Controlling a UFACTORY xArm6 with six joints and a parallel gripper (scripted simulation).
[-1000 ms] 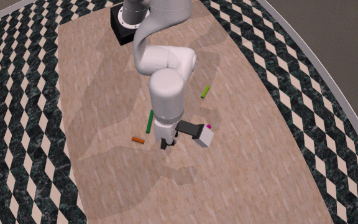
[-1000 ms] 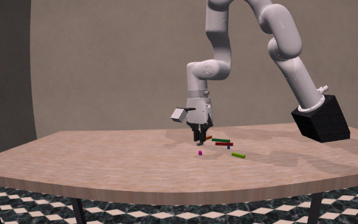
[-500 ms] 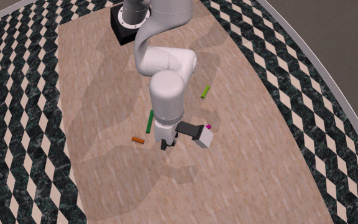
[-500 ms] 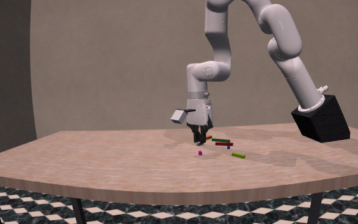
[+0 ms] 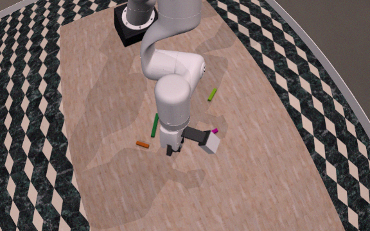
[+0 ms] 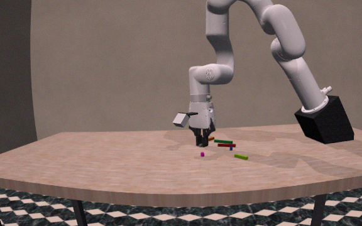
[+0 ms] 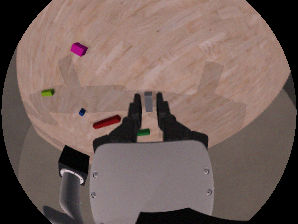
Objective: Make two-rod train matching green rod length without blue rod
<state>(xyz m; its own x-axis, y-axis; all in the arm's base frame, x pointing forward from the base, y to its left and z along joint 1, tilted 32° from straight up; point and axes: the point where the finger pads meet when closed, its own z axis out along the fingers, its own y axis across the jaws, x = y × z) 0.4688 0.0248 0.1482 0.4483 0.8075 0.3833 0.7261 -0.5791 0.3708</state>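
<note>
My hand is 20 mm above the grey rod. Round my hand: green rod: 80 mm behind, 50 mm to the right, 20 mm below; then red rod: 100 mm behind, 20 mm below, 10 mm to the left; then orange rod: 100 mm to the right, 20 mm below, 20 mm behind.
</note>
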